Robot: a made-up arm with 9 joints.
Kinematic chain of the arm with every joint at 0, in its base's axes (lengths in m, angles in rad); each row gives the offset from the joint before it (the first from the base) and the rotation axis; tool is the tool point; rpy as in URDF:
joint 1: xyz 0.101 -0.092 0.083 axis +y
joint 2: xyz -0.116 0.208 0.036 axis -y
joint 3: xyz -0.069 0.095 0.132 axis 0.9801 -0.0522 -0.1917
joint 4: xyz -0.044 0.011 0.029 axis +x
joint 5: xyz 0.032 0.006 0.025 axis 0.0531 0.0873 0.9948
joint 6: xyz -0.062 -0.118 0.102 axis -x
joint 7: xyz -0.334 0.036 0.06 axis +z
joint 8: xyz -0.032 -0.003 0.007 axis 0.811 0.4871 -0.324
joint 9: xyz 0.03 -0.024 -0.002 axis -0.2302 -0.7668 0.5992
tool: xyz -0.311 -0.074 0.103 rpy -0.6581 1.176 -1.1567
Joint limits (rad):
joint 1: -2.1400..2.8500
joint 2: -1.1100..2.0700
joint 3: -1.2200..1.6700
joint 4: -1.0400..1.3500
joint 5: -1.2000..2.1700
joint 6: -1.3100..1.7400
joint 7: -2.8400..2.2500
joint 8: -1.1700..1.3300
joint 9: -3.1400..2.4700
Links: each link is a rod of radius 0.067 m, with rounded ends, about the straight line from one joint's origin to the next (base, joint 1, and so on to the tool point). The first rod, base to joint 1, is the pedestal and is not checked.
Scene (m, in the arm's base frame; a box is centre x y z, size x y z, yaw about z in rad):
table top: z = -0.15
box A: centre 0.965 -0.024 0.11 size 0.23 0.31 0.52 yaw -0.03
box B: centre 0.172 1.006 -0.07 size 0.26 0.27 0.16 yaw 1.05
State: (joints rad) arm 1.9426 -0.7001 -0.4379 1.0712 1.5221 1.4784 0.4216 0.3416 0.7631
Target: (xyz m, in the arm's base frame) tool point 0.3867 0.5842 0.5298
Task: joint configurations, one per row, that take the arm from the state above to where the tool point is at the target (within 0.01 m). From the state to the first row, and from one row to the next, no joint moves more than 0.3 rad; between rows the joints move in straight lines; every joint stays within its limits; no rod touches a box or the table.
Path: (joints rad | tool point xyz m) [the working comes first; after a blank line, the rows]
Joints at the target: 0.9091 0.0477 -1.2200 -0.1323 1.2971 1.7400 0.9440 -0.1815 1.0902
Straight joint move there: touches box A, the table top.

1: 1.8662 -0.4827 -0.5096 1.0519 1.4675 1.5656 0.5075 0.2688 0.6734 | 0.2651 -0.4444 -0.0041
2: 1.7898 -0.2654 -0.5813 1.0325 1.4129 1.6528 0.5934 0.1960 0.5836 | 0.4130 -0.4232 0.0514
3: 1.7134 -0.0480 -0.6530 1.0132 1.3583 1.7400 0.6793 0.1231 0.4939 | 0.5207 -0.3852 0.1808
4: 1.5646 0.1943 -0.7355 0.9178 1.5743 1.6963 0.8227 -0.0230 0.5948 | 0.6299 -0.2432 0.2056
5: 1.4157 0.4367 -0.8181 0.8223 1.7904 1.6526 0.9661 -0.1691 0.6957 | 0.6722 -0.0410 0.3591
6: 1.2891 0.3394 -0.9186 0.5837 1.6671 1.6744 0.9606 -0.1722 0.7943 | 0.6855 0.1184 0.4544
7: 1.1624 0.2422 -1.0190 0.3450 1.5437 1.6963 0.9550 -0.1753 0.8929 | 0.6392 0.2927 0.5185
8: 1.0357 0.1449 -1.1195 0.1063 1.4204 1.7181 0.9495 -0.1784 0.9916 | 0.5356 0.4562 0.5440
9: 0.9091 0.0477 -1.2200 -0.1323 1.2971 1.7400 0.9440 -0.1815 1.0902 | 0.3867 0.5842 0.5298

